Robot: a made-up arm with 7 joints. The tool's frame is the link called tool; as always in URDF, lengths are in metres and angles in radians. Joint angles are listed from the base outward.
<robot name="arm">
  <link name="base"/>
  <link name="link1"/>
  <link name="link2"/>
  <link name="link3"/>
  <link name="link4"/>
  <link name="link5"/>
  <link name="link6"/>
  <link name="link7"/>
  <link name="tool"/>
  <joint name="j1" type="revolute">
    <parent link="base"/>
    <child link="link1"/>
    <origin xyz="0 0 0.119" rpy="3.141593 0 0"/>
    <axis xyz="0 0 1"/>
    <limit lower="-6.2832" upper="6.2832"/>
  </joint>
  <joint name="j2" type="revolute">
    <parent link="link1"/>
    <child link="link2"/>
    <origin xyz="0 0.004 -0.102" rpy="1.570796 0 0"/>
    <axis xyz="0 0 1"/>
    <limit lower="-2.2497" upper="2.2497"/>
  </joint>
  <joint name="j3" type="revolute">
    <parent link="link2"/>
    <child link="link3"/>
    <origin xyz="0 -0.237 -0.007" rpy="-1.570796 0 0"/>
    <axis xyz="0 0 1"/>
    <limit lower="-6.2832" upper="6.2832"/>
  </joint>
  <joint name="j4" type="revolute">
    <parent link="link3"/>
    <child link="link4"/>
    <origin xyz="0 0.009 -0.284" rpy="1.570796 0 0"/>
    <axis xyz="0 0 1"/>
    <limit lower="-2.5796" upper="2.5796"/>
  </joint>
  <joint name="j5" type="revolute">
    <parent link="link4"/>
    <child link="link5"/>
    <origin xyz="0 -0.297 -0.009" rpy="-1.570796 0 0"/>
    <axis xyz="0 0 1"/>
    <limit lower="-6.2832" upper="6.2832"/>
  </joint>
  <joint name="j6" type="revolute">
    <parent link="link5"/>
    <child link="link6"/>
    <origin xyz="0 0 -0.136" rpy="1.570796 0 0"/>
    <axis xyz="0 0 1"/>
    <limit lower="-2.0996" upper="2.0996"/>
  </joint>
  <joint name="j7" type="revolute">
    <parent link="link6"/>
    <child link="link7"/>
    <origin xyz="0 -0.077 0" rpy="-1.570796 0 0"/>
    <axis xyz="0 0 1"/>
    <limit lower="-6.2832" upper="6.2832"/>
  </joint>
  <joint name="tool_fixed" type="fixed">
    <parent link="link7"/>
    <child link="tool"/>
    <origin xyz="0 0 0" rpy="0 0 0"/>
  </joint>
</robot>
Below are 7 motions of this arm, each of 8 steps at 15 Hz.
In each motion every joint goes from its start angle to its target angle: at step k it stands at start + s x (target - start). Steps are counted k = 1, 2, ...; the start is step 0. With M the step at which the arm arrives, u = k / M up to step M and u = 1 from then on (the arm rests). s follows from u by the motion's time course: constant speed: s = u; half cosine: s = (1 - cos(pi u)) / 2; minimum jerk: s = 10 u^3 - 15 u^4 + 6 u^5.
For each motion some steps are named. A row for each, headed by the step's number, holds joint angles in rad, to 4 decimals.
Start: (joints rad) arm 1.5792 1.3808 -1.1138 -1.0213 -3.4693 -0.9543 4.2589
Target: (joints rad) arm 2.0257 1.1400 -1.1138 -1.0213 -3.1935 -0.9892 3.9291
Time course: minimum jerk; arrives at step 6
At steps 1, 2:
1: 1.5950 1.3723 -1.1138 -1.0213 -3.4595 -0.9555 4.2472
2: 1.6729 1.3303 -1.1138 -1.0213 -3.4114 -0.9616 4.1897

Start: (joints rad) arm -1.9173 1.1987 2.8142 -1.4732 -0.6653 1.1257 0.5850
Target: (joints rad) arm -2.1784 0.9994 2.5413 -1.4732 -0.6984 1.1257 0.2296
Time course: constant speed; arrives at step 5
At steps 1, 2, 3, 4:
1: -1.9695 1.1588 2.7596 -1.4732 -0.6719 1.1257 0.5139
2: -2.0217 1.1190 2.7050 -1.4732 -0.6785 1.1257 0.4428
3: -2.0740 1.0791 2.6505 -1.4732 -0.6852 1.1257 0.3718
4: -2.1262 1.0393 2.5959 -1.4732 -0.6918 1.1257 0.3007

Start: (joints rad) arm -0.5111 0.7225 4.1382 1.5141 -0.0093 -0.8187 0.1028
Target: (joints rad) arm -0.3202 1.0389 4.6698 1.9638 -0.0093 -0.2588 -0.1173
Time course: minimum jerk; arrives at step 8
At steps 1, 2, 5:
1: -0.5080 0.7276 4.1467 1.5213 -0.0093 -0.8097 0.0993
2: -0.4913 0.7553 4.1932 1.5607 -0.0093 -0.7607 0.0800
5: -0.3727 0.9518 4.5235 1.8400 -0.0093 -0.4129 -0.0567

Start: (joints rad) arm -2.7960 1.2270 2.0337 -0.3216 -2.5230 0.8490 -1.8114
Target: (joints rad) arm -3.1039 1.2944 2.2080 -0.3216 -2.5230 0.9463 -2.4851
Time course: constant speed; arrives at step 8
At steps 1, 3, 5, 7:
1: -2.8345 1.2354 2.0555 -0.3216 -2.5230 0.8612 -1.8956
3: -2.9115 1.2523 2.0991 -0.3216 -2.5230 0.8855 -2.0640
5: -2.9884 1.2691 2.1426 -0.3216 -2.5230 0.9098 -2.2325
7: -3.0654 1.2860 2.1862 -0.3216 -2.5230 0.9341 -2.4009

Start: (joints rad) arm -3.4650 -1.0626 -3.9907 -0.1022 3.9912 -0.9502 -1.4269
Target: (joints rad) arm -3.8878 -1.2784 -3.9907 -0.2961 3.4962 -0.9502 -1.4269
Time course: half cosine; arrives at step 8
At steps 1, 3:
1: -3.4811 -1.0708 -3.9907 -0.1096 3.9724 -0.9502 -1.4269
3: -3.5955 -1.1292 -3.9907 -0.1620 3.8384 -0.9502 -1.4269

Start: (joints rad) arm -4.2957 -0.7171 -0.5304 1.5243 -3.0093 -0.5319 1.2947
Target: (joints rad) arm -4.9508 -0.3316 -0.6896 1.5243 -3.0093 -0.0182 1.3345
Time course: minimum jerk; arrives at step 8
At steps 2, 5, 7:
2: -4.3635 -0.6772 -0.5469 1.5243 -3.0093 -0.4787 1.2988
5: -4.7705 -0.4377 -0.6458 1.5243 -3.0093 -0.1596 1.3235
7: -4.9403 -0.3378 -0.6870 1.5243 -3.0093 -0.0264 1.3339

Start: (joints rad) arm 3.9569 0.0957 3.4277 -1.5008 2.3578 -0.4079 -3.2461
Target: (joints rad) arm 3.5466 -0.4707 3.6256 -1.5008 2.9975 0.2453 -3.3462
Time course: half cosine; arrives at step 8
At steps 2, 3, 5, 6, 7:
2: 3.8968 0.0128 3.4567 -1.5008 2.4515 -0.3122 -3.2608
3: 3.8303 -0.0791 3.4888 -1.5008 2.5552 -0.2063 -3.2770
5: 3.6732 -0.2959 3.5645 -1.5008 2.8001 0.0437 -3.3153
6: 3.6067 -0.3878 3.5966 -1.5008 2.9038 0.1496 -3.3315
7: 3.5622 -0.4491 3.6181 -1.5008 2.9732 0.2204 -3.3424

